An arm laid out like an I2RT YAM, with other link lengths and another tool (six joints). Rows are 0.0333 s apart.
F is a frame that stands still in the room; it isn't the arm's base.
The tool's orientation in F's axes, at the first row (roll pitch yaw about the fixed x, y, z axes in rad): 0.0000 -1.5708 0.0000
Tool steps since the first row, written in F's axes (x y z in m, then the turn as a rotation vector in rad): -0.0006 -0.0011 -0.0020 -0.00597 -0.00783 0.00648; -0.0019 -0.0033 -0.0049 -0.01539 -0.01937 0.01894; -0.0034 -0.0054 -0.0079 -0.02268 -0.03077 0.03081; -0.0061 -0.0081 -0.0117 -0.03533 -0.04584 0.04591; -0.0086 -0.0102 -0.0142 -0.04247 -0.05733 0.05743; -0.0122 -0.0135 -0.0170 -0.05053 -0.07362 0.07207; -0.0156 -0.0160 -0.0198 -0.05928 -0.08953 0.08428; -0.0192 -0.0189 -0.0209 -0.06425 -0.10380 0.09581; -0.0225 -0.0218 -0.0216 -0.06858 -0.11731 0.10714; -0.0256 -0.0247 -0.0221 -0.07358 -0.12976 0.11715; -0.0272 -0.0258 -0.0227 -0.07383 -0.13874 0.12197; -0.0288 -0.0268 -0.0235 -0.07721 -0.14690 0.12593; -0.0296 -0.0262 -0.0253 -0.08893 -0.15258 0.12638
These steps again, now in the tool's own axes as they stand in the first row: -0.0020 -0.0011 0.0006 0.00648 -0.00783 0.00597; -0.0049 -0.0033 0.0019 0.01894 -0.01937 0.01539; -0.0079 -0.0054 0.0034 0.03081 -0.03077 0.02268; -0.0117 -0.0081 0.0061 0.04591 -0.04584 0.03533; -0.0142 -0.0102 0.0086 0.05743 -0.05733 0.04247; -0.0170 -0.0135 0.0122 0.07207 -0.07362 0.05053; -0.0198 -0.0160 0.0156 0.08428 -0.08953 0.05928; -0.0209 -0.0189 0.0192 0.09581 -0.10380 0.06425; -0.0216 -0.0218 0.0225 0.10714 -0.11731 0.06858; -0.0221 -0.0247 0.0256 0.11715 -0.12976 0.07358; -0.0227 -0.0258 0.0272 0.12197 -0.13874 0.07383; -0.0235 -0.0268 0.0288 0.12593 -0.14690 0.07721; -0.0253 -0.0262 0.0296 0.12638 -0.15258 0.08893
